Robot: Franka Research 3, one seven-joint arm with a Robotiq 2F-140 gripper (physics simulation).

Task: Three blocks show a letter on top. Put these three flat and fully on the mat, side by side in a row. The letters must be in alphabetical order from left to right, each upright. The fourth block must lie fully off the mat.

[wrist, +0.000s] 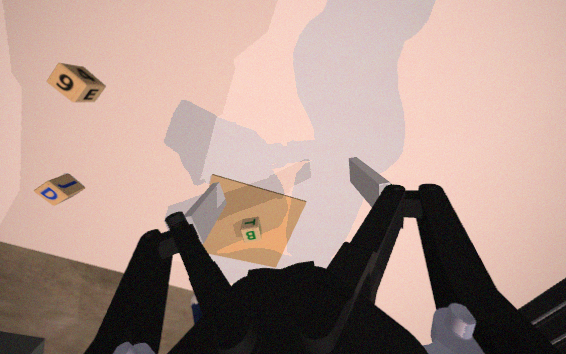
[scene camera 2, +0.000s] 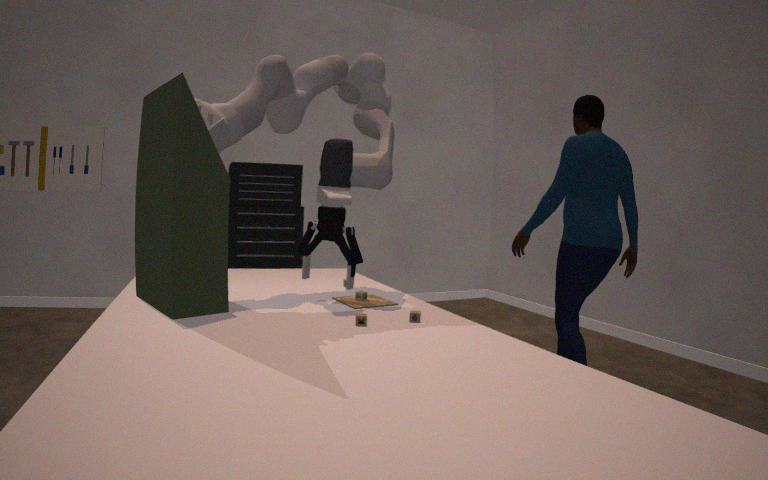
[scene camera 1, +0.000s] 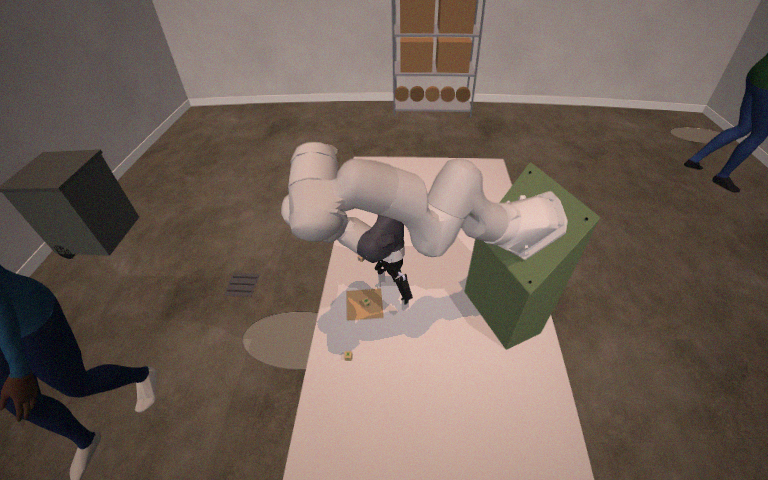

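Observation:
My gripper [scene camera 1: 391, 294] [scene camera 2: 327, 281] [wrist: 284, 181] is open and empty, pointing down above the table beside the mat [scene camera 1: 353, 314] [scene camera 2: 382, 302] [wrist: 270, 250], on the pedestal side. A wooden block [scene camera 1: 366, 302] [scene camera 2: 361, 295] [wrist: 251, 230] with green T and B faces stands on the mat. A block [scene camera 1: 360, 258] [scene camera 2: 415, 316] [wrist: 59, 189] with blue D and J lies off the mat. A block [scene camera 2: 361, 319] [wrist: 75, 82] with black 9 and E also lies off it; the arm hides it in scene camera 1. Another green-marked block [scene camera 1: 348, 356] [scene camera 2: 347, 283] lies off the mat's other side.
The green pedestal [scene camera 1: 498, 300] [scene camera 2: 181, 226] carries the arm and stands on the pale table [scene camera 1: 430, 407] [scene camera 2: 339, 430]. The mat lies near the opposite long edge. A person [scene camera 1: 28, 322] [scene camera 2: 591, 186] stands off the table. Shadows cross the mat.

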